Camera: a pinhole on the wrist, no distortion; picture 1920 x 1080 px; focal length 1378.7 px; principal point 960.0 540.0 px. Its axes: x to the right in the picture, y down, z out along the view. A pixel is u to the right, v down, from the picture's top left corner.
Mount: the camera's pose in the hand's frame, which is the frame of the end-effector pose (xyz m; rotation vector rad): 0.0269 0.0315 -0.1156 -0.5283 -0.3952 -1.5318
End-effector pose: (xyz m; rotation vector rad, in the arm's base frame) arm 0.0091 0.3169 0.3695 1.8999 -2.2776 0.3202
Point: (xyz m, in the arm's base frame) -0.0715 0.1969 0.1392
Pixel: 1668 593
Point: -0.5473 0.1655 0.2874
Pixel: 142 1005
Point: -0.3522 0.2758 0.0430
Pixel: 863 411
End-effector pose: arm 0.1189 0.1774 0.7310 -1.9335 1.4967 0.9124
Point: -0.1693 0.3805 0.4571
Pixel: 1254 458
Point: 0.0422 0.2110 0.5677
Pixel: 1626 800
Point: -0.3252 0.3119 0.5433
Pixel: 781 338
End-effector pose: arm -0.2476 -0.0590 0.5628 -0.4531 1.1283 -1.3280
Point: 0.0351 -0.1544 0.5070
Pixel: 1271 564
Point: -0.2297 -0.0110 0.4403
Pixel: 385 59
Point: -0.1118 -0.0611 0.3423
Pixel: 329 663
